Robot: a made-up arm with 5 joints.
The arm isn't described. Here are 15 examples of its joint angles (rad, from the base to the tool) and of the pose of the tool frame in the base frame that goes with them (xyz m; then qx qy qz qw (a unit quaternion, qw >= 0)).
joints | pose
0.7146 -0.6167 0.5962 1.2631 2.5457 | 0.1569 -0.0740 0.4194 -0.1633 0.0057 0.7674 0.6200
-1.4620 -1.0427 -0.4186 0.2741 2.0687 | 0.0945 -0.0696 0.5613 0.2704 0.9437 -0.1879 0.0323
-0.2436 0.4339 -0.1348 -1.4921 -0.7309 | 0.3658 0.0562 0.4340 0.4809 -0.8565 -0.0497 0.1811
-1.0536 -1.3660 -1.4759 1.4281 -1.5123 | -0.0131 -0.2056 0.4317 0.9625 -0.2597 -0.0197 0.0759
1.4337 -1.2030 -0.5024 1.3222 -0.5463 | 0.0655 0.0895 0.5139 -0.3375 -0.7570 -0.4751 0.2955
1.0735 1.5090 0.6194 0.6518 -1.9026 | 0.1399 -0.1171 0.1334 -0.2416 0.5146 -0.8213 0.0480
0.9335 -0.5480 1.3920 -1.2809 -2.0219 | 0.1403 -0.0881 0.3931 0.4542 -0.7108 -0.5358 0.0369
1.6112 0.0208 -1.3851 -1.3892 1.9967 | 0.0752 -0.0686 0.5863 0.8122 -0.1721 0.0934 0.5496
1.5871 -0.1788 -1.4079 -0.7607 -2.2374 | 0.0777 -0.0168 0.6080 0.3169 -0.8696 0.3536 0.1354
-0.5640 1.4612 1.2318 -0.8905 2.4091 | 0.1929 0.0509 0.1615 0.0904 0.0720 0.9874 0.1076
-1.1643 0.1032 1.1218 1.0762 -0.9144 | 0.1474 0.1030 0.3182 -0.3122 0.1734 0.0938 0.9293
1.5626 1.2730 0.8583 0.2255 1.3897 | 0.0791 -0.1390 0.1623 0.3803 0.0455 -0.1021 0.9181
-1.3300 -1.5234 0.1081 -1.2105 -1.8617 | 0.0633 -0.1589 0.4664 -0.8630 -0.0427 -0.1440 0.4823
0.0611 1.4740 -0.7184 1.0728 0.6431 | 0.3865 -0.0302 0.1374 0.0413 0.1216 0.2613 0.9567
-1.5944 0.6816 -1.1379 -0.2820 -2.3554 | 0.0945 0.3193 0.4731 0.8319 0.3800 -0.1593 0.3716
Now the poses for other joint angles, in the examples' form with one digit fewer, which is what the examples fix.
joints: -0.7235 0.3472 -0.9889 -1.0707 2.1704
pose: 0.267 0.140 0.546 0.642 0.763 0.070 0.010
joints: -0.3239 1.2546 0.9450 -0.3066 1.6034
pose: 0.235 0.036 0.160 0.093 0.131 0.797 0.583
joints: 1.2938 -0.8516 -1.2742 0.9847 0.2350
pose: 0.048 0.104 0.565 -0.659 -0.721 -0.112 0.181
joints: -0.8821 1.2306 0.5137 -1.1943 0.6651
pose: 0.255 0.181 0.164 0.065 -0.484 0.594 0.639
